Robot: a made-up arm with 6 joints.
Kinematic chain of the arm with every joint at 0, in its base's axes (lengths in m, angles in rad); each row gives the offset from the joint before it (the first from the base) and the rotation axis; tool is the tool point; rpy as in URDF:
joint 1: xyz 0 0 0.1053 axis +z
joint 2: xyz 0 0 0 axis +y
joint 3: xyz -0.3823 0 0.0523 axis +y
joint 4: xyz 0.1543 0 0.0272 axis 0.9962 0 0.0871
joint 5: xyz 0 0 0 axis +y
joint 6: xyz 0.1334 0 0.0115 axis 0.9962 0 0.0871
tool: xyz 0 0 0 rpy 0 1.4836 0
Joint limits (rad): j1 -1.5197..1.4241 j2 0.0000..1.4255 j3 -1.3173..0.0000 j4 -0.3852..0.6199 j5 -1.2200..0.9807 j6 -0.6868..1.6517
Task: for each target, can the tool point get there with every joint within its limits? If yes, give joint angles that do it. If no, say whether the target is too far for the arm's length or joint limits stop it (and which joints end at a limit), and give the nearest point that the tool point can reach.
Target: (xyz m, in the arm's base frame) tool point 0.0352 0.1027 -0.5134
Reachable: no: joint limits stop it (at a limit: joint 1, joint 2, joint 3, joint 5) | nearest point -0.0010 0.1444 0.0805 | short by 0.597 m
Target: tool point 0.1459 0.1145 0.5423
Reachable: yes | joints 0.6827 1.1788 -1.1826 0.1320 -0.1835 1.0916
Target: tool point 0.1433 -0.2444 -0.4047
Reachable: no: joint limits stop it (at a limit: joint 1, joint 2, joint 3, joint 5) | nearest point 0.0107 -0.1478 0.0851 | short by 0.517 m
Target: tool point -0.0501 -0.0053 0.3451
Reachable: yes | joints 0.1926 0.3951 -0.5399 0.1240 0.2690 0.6234
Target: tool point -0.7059 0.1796 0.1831
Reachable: no: too far | nearest point -0.4712 0.1199 0.3801 | short by 0.312 m
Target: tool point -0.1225 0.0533 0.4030
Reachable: yes | joints -0.5248 0.1948 -0.6063 0.5202 -0.2329 1.0916
